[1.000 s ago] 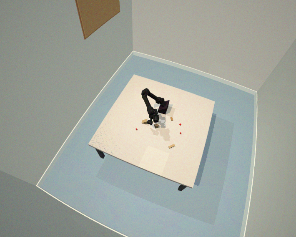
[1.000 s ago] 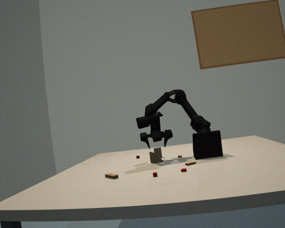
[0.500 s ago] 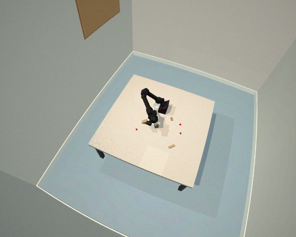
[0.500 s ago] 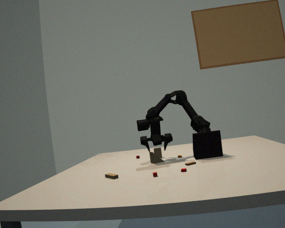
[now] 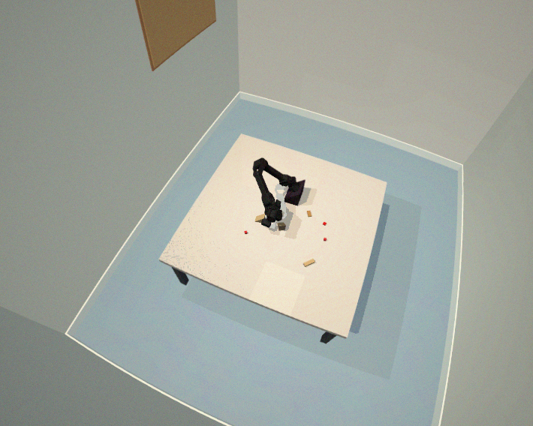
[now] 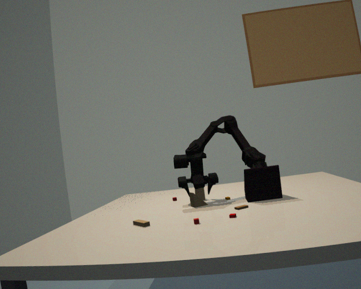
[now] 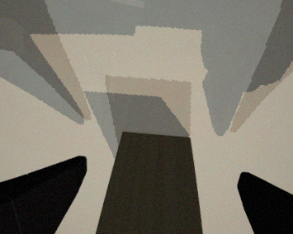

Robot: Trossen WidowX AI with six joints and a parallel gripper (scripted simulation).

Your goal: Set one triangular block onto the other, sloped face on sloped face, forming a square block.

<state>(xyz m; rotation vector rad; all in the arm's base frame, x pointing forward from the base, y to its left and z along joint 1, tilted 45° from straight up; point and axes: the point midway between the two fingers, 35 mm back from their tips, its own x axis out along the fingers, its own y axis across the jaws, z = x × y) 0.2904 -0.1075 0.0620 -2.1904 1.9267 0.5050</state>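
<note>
The tan triangular block lies 1 cm to the right of my gripper tip and 1 cm below it. From my gripper tip the other things lie so: orange piece 13 cm behind, 5 cm to the left, 2 cm below.
</note>
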